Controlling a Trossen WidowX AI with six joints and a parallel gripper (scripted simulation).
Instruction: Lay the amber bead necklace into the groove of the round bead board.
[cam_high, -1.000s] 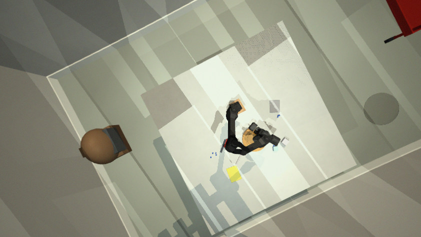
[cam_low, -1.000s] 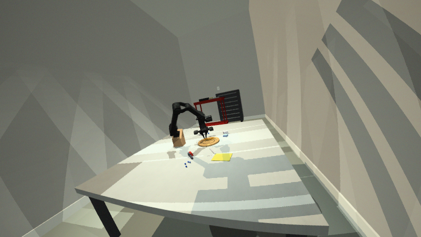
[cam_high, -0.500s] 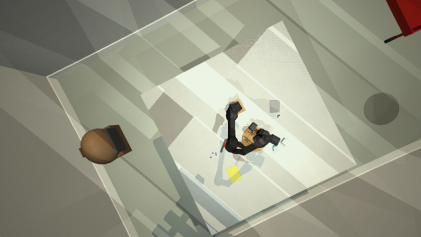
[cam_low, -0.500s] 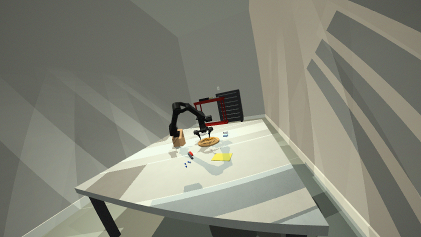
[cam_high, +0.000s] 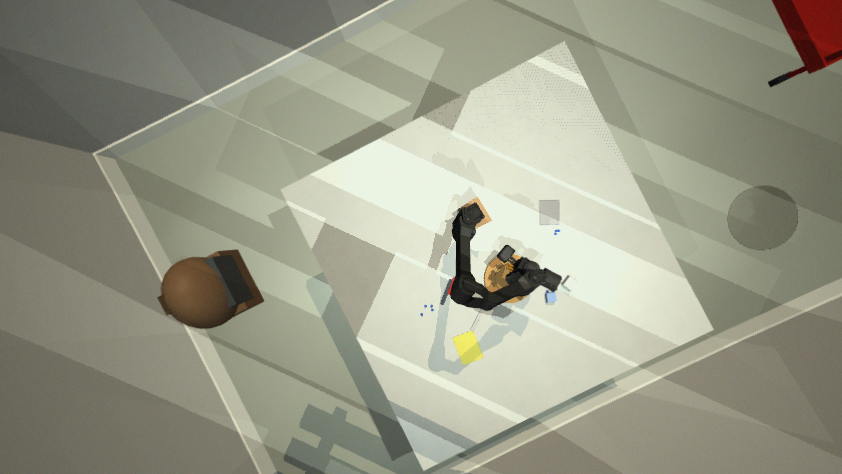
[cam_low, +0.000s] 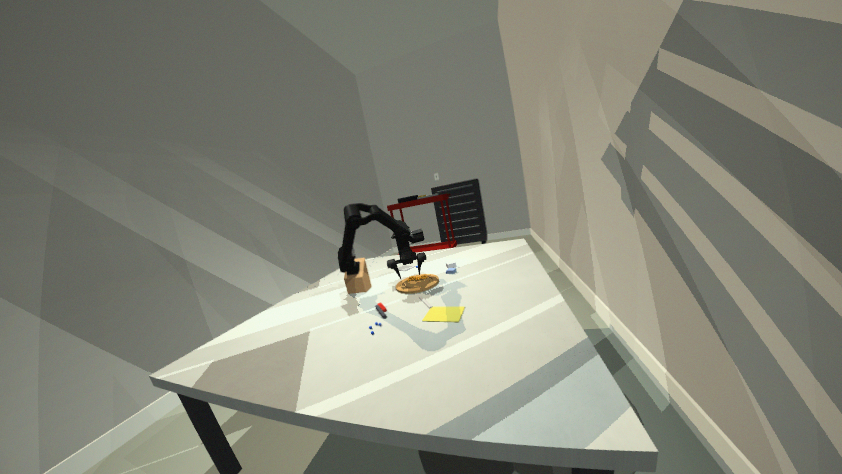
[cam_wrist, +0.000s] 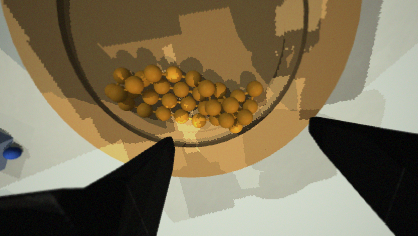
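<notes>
The round bead board lies 50 mm to the right of my gripper tip, 40 mm ahead of it and 20 mm below it. The rest, counted from my gripper tip: grey square (230 mm to the left, 100 mm behind, 20 mm below); then light blue cube (190 mm ahead, 60 mm to the left, 10 mm below); then white cube (180 mm ahead, 150 mm to the left, 10 mm below).
</notes>
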